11 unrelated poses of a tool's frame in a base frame.
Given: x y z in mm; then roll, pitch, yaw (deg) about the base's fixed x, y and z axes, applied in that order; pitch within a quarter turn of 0, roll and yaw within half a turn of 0.
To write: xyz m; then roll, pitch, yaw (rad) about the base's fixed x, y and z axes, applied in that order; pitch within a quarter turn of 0, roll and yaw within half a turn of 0. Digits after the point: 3 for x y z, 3 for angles.
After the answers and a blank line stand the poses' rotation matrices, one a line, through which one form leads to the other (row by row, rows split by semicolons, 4 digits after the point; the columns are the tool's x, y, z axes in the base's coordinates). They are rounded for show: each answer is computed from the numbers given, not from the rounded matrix.
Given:
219 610 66 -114.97 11.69 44.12
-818 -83 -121 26.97 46.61 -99.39
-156 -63 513 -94.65 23.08 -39.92
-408 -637 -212 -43.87 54.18 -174.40
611 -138 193 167.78 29.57 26.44
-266 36 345 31.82 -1.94 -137.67
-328 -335 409 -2.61 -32.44 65.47
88 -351 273 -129.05 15.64 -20.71
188 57 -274 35.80 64.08 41.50
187 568 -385 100.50 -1.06 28.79
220 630 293 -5.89 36.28 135.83
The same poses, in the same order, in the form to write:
0.219 0.610 0.066 -2.007 0.204 0.770
-0.818 -0.083 -0.121 0.471 0.813 -1.735
-0.156 -0.063 0.513 -1.652 0.403 -0.697
-0.408 -0.637 -0.212 -0.766 0.946 -3.044
0.611 -0.138 0.193 2.928 0.516 0.461
-0.266 0.036 0.345 0.555 -0.034 -2.403
-0.328 -0.335 0.409 -0.046 -0.566 1.143
0.088 -0.351 0.273 -2.252 0.273 -0.361
0.188 0.057 -0.274 0.625 1.118 0.724
0.187 0.568 -0.385 1.754 -0.019 0.502
0.220 0.630 0.293 -0.103 0.633 2.371

0.7030 0.1620 -0.6925; 0.6817 -0.4309 0.5912; -0.2026 -0.8877 -0.4134
-0.1121 0.8255 -0.5531; -0.6778 -0.4706 -0.5650; -0.7267 0.3116 0.6122
0.7056 -0.3517 0.6152; -0.5904 0.1886 0.7848; -0.3920 -0.9169 -0.0746
-0.5824 0.6296 -0.5141; -0.0571 -0.6626 -0.7468; -0.8109 -0.4056 0.4219
0.7788 0.5287 -0.3376; 0.3873 -0.8286 -0.4043; -0.4935 0.1841 -0.8500
-0.7389 0.5854 -0.3338; -0.6730 -0.6162 0.4092; 0.0339 0.5270 0.8492
0.3504 -0.8987 -0.2639; 0.7678 0.4370 -0.4686; 0.5364 -0.0384 0.8431
0.9007 -0.4186 0.1158; -0.3405 -0.5153 0.7865; -0.2696 -0.7478 -0.6067
0.3274 -0.1434 0.9339; 0.2896 0.9561 0.0453; -0.8994 0.2557 0.3545
0.8762 0.0718 0.4765; 0.4815 -0.1685 -0.8601; 0.0185 0.9831 -0.1822
-0.5782 -0.6496 -0.4937; 0.5617 -0.7558 0.3365; -0.5917 -0.0827 0.8019

